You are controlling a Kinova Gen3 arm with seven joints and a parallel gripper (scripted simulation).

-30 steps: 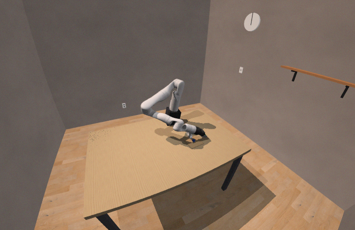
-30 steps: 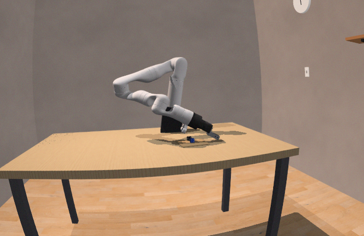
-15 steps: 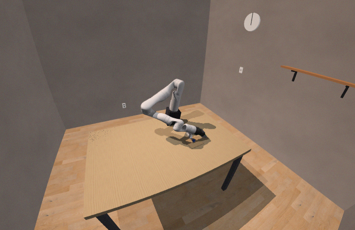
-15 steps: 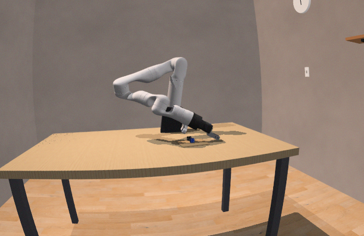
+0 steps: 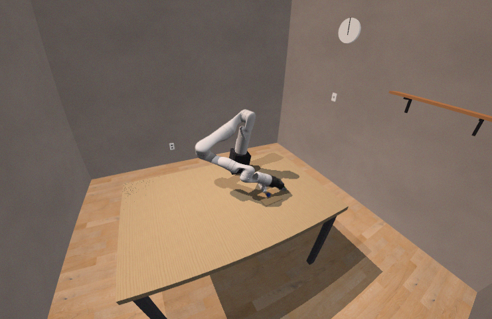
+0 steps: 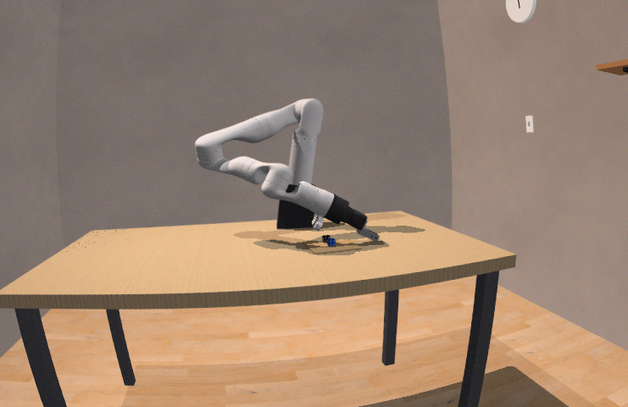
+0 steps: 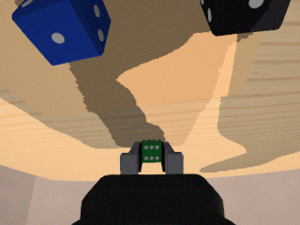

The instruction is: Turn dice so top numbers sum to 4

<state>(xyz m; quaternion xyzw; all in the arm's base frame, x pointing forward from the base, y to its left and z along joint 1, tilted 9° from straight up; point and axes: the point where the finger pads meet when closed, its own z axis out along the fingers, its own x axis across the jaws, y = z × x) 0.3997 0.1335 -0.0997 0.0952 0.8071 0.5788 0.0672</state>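
The blue die is 13 cm to the right of my hand and 1 cm below it. Round my hand: black die 6 cm behind, 13 cm to the right, 1 cm below; then tan mat 13 cm to the right, 2 cm below; then green die 1 cm to the left, 1 cm below.
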